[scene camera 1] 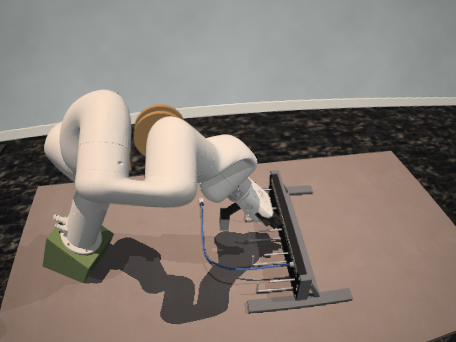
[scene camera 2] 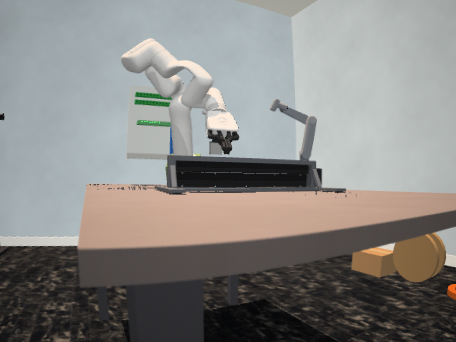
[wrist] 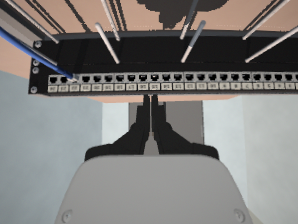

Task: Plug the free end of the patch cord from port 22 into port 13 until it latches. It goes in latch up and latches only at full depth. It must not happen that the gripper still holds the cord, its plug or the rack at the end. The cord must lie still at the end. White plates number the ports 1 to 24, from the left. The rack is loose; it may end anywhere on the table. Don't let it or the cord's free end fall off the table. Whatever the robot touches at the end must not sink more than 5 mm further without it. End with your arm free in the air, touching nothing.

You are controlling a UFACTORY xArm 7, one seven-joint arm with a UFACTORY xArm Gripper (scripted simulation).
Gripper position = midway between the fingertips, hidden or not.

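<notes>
What I can see is my gripper (scene camera 2: 227,151), and the wrist view shows me that gripper (wrist: 150,103) too.
</notes>
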